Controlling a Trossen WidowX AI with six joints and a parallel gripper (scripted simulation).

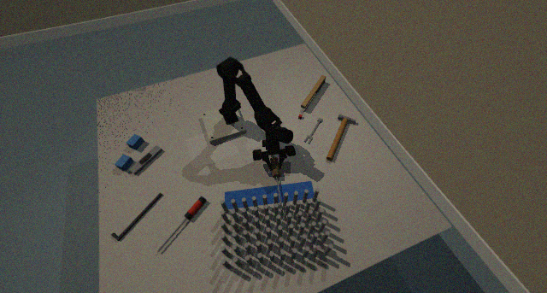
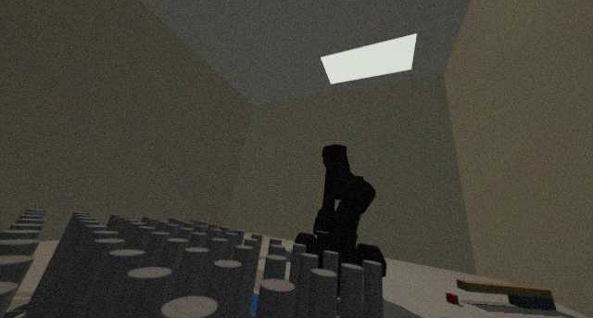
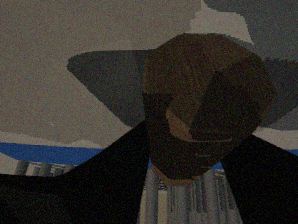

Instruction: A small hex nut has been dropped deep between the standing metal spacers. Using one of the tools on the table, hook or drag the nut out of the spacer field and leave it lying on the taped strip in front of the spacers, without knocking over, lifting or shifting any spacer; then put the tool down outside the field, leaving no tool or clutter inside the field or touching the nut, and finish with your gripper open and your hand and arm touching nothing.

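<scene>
Right now the hook tool is 9 cm ahead of my gripper tip and 3 cm to the right of it. From my gripper tip the other things lie so: red cube (23 cm behind, 25 cm to the left); then wrench (13 cm behind, 27 cm to the left, 1 cm below); then blue taped strip (10 cm ahead, 7 cm to the right, 1 cm below).
</scene>
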